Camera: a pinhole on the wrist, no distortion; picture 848 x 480 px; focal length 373.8 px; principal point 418.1 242.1 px. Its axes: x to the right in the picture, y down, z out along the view. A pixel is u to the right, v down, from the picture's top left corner.
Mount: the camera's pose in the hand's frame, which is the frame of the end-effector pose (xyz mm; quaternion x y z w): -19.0 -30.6 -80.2 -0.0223 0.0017 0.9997 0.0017
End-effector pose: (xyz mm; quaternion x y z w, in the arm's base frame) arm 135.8 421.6 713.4 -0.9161 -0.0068 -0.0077 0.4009
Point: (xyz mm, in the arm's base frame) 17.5 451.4 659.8
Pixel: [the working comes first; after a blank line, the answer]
In the camera's frame: 94.1 -46.7 141.9

666 119
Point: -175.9 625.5 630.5
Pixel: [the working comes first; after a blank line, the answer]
In the camera's frame: 279.9 54.6 296.1

771 311
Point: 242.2 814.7 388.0
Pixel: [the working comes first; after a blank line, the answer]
In the camera's frame: -147.7 -3.3 584.7

324 240
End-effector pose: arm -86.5 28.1 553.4 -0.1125 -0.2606 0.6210 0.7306
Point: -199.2 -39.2 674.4
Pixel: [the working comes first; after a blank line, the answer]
In the camera's frame: 16.3 -52.6 252.2

442 164
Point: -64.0 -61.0 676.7
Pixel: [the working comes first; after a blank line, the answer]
In the camera's frame: 26.7 67.5 187.3

471 377
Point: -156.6 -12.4 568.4
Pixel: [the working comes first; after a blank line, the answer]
In the camera's frame: 17.2 -74.0 136.9

465 40
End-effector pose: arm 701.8 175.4 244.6 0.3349 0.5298 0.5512 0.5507
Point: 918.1 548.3 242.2
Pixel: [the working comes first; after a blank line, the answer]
In the camera's frame: -357.5 -36.4 350.5

37 203
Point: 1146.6 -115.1 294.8
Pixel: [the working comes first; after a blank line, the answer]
In the camera's frame: 325.6 85.3 466.9

679 310
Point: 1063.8 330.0 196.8
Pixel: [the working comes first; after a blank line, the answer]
In the camera's frame: -136.9 81.4 442.2

302 311
